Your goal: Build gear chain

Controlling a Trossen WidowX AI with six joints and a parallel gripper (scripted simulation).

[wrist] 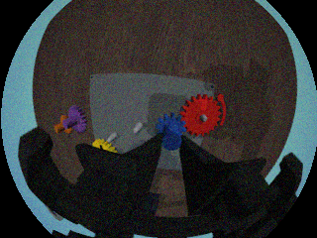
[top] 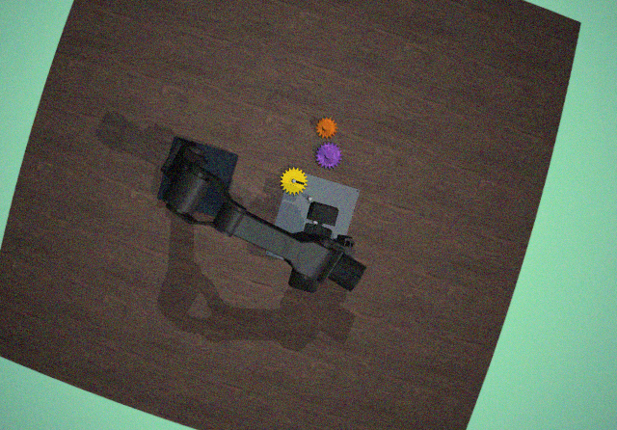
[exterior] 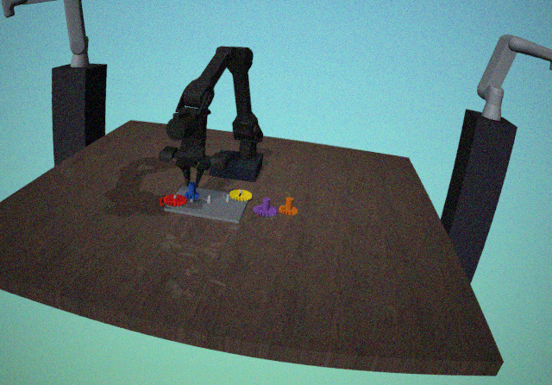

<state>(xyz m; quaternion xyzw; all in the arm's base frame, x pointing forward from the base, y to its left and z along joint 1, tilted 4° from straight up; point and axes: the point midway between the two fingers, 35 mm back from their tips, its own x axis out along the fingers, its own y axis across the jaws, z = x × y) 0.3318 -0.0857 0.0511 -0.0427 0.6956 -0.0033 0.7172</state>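
Right now the red gear is 2 cm ahead of my gripper tip, 4 cm to the right of it and 4 cm below it. Round my gripper tip: yellow gear 9 cm behind, 12 cm to the left, 4 cm below; then blue gear 1 cm below; then purple gear 3 cm behind, 21 cm to the left, 4 cm below.
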